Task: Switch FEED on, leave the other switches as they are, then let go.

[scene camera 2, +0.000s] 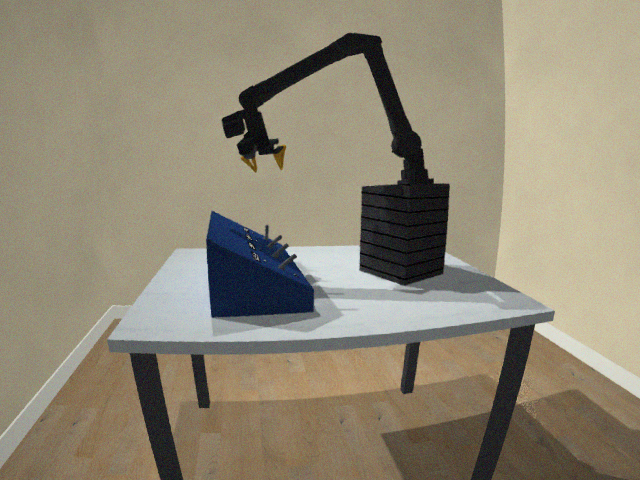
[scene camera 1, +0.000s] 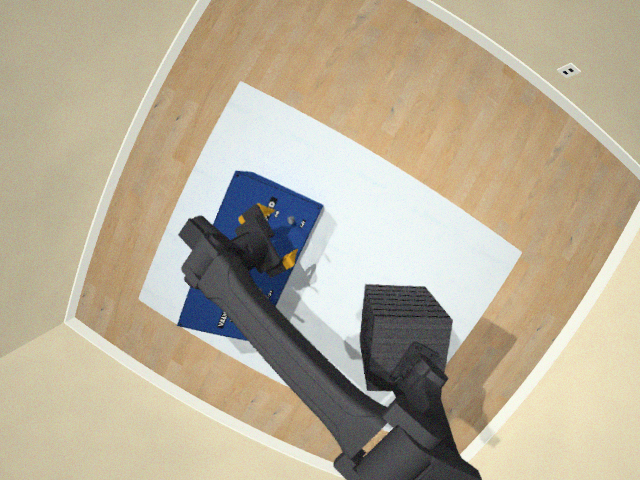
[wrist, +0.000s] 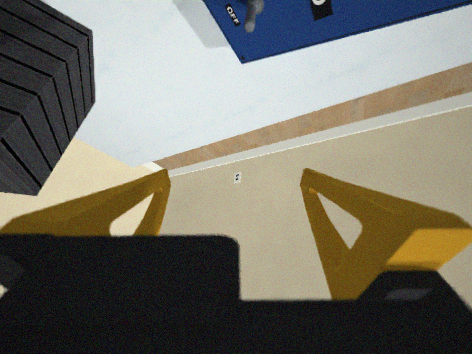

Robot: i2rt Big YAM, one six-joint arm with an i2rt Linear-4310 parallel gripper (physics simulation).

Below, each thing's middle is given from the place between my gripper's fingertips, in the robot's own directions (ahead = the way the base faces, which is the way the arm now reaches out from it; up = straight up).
The blue sloped switch panel [scene camera 2: 246, 277] is 70 mm ahead of my hand, 190 mm to the left of it and 240 mm below it.
